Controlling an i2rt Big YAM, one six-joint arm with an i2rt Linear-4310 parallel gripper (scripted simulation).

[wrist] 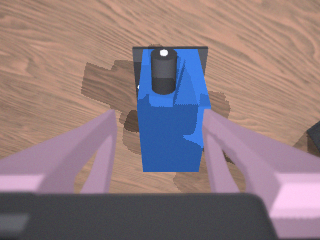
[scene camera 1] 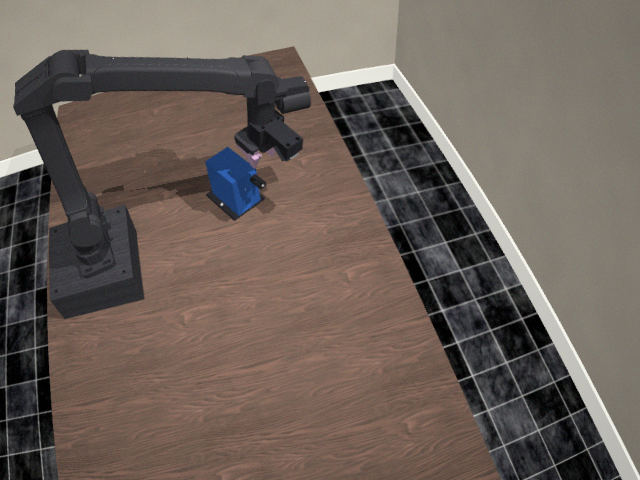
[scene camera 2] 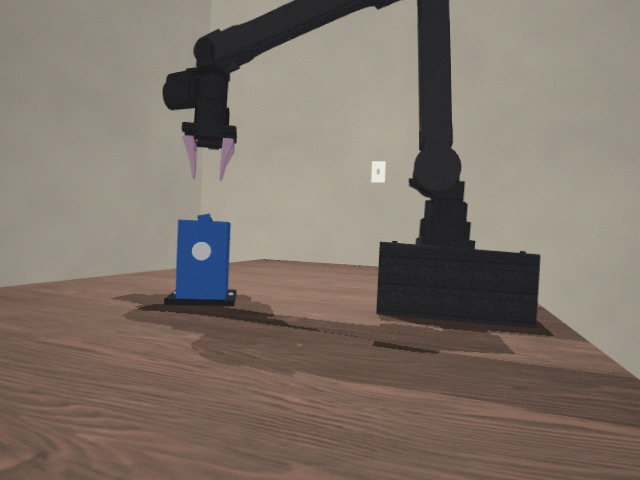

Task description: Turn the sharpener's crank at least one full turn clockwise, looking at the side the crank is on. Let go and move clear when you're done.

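Note:
The gripper is visible, including in the wrist view. A blue pencil sharpener is visible as well.

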